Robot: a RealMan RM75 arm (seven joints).
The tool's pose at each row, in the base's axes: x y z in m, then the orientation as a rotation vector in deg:
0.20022, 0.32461, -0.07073, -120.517, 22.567, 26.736
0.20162, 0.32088, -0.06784, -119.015, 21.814, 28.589
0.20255, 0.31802, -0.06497, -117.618, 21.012, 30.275
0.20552, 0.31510, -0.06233, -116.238, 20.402, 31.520
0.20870, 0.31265, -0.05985, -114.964, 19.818, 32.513
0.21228, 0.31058, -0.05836, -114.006, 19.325, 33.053
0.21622, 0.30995, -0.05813, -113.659, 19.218, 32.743
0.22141, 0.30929, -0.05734, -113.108, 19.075, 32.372
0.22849, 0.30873, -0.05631, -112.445, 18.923, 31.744
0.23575, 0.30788, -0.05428, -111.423, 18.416, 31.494
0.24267, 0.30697, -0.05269, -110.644, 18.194, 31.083
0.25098, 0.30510, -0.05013, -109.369, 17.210, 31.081
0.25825, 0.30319, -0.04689, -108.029, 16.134, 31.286
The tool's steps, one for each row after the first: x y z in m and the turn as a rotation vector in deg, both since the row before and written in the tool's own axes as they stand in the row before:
0.00024, -0.00073, -0.00486, 0.903, -1.934, 0.208
-0.00039, -0.00103, -0.00401, 0.821, -1.823, 0.113
0.00136, -0.00182, -0.00438, 0.920, -1.456, 0.070
0.00150, -0.00210, -0.00395, 0.878, -1.256, -0.014
0.00227, -0.00179, -0.00331, 0.705, -0.836, -0.139
0.00321, -0.00172, -0.00164, 0.398, 0.058, -0.230
0.00399, -0.00271, -0.00218, 0.602, 0.024, -0.291
0.00549, -0.00381, -0.00262, 0.774, 0.158, -0.421
0.00516, -0.00454, -0.00322, 0.976, -0.345, -0.507
0.00511, -0.00402, -0.00299, 0.818, -0.046, -0.377
0.00582, -0.00504, -0.00446, 1.100, -0.797, -0.730
0.00458, -0.00511, -0.00446, 1.094, -0.997, -0.696

